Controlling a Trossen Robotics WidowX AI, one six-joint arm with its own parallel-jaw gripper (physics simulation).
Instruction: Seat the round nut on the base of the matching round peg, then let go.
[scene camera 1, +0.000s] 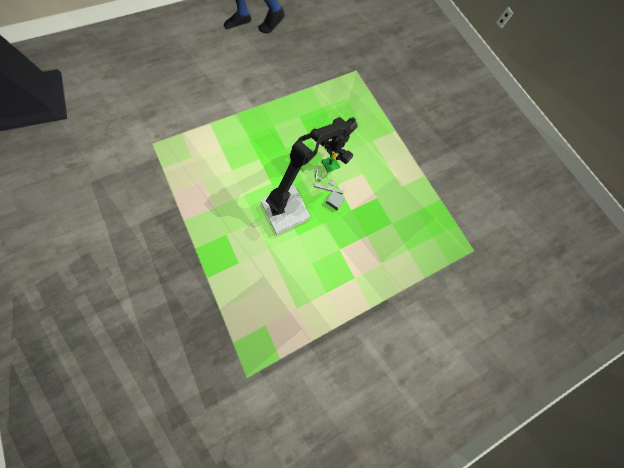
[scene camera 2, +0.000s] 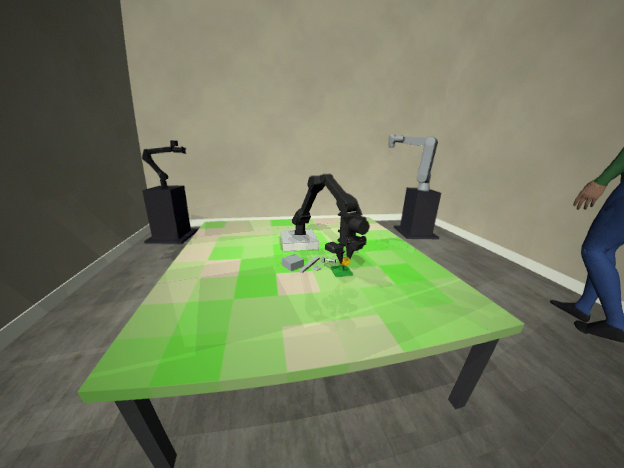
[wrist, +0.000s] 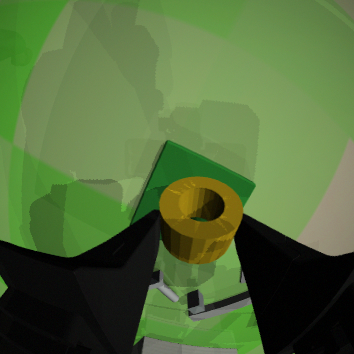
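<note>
The round nut (scene camera 1: 334, 156) (scene camera 2: 346, 261) (wrist: 197, 247) is a thick yellow-orange ring. My gripper (scene camera 1: 336, 153) (scene camera 2: 345, 258) (wrist: 197, 218) is shut on it, with a black finger at each side. The nut is above the green square base (scene camera 1: 330, 166) (scene camera 2: 342, 273) (wrist: 172, 165), with a small gap below it in scene camera 2. In the wrist view the nut covers the lower right of the base, and a sliver of green shows through its hole. The peg is mostly hidden; whether its tip is inside the hole I cannot tell.
A grey block (scene camera 1: 335, 199) (scene camera 2: 292, 262), a long grey bar (scene camera 1: 328, 188) (scene camera 2: 309, 264), a small grey piece (scene camera 1: 331, 182) (scene camera 2: 317, 268) and a slim grey piece with wider ends (scene camera 1: 317, 175) (scene camera 2: 329, 260) lie between the green base and the arm's white base (scene camera 1: 293, 220) (scene camera 2: 299, 244).
</note>
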